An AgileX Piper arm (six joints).
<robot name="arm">
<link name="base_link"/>
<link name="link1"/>
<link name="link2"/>
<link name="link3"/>
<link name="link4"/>
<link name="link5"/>
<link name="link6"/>
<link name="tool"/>
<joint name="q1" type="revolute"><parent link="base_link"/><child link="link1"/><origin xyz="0 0 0.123"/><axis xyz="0 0 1"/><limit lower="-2.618" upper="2.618"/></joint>
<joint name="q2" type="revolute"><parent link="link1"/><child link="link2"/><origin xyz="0 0 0"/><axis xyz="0 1 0"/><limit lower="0" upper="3.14"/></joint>
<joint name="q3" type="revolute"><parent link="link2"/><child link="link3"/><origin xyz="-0.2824 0 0.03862"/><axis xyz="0 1 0"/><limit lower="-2.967" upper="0"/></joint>
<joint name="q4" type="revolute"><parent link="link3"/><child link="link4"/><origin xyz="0.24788 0 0.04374"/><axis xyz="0.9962 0 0.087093"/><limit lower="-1.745" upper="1.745"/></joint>
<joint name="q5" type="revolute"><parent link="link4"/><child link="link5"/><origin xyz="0 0 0"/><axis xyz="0 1 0"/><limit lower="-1.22" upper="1.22"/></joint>
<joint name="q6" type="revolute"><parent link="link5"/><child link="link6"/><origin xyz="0.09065 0 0.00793"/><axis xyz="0.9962 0 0.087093"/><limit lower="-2.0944" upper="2.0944"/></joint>
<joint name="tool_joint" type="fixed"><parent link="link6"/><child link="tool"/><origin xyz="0 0 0" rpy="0 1.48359 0"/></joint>
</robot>
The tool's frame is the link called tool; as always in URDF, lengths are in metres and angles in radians.
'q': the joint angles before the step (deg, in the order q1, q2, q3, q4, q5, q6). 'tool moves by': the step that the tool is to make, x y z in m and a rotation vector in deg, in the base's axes. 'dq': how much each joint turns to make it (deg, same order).
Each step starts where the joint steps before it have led.
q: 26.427, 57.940, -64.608, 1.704, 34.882, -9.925
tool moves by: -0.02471, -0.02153, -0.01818, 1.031, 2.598, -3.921
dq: -2.420, -6.870, 6.768, -0.973, 1.974, 3.288
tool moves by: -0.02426, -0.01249, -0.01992, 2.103, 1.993, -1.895
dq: -0.596, -6.501, 6.571, -0.007, 0.887, 3.033
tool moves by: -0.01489, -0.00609, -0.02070, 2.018, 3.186, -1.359
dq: -0.006, -4.153, 5.231, 0.328, 1.015, 3.144
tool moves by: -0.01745, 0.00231, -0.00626, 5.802, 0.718, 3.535
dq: 0.006, -4.052, 2.907, 9.205, -0.266, -3.860
